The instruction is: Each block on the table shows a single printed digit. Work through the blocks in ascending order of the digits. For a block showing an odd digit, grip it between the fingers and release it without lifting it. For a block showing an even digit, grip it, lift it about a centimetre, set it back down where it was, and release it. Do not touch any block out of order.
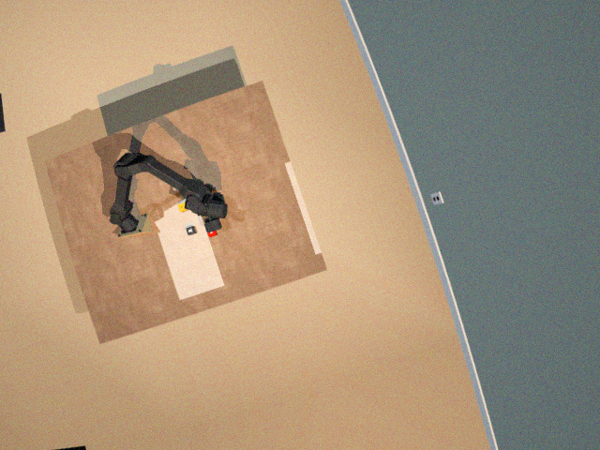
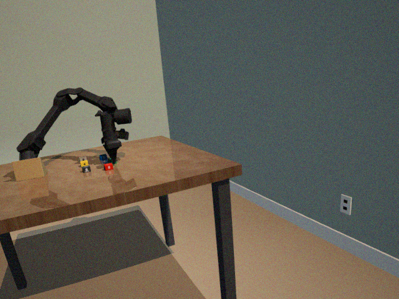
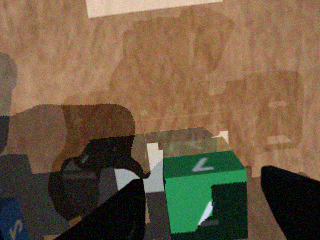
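Right now my gripper tip is 10 mm past the green block. From my gripper tip the other things lie so: black block (120 mm behind, 60 mm to the right); blue block (40 mm behind, 120 mm to the left); red block (30 mm behind, 90 mm to the right).
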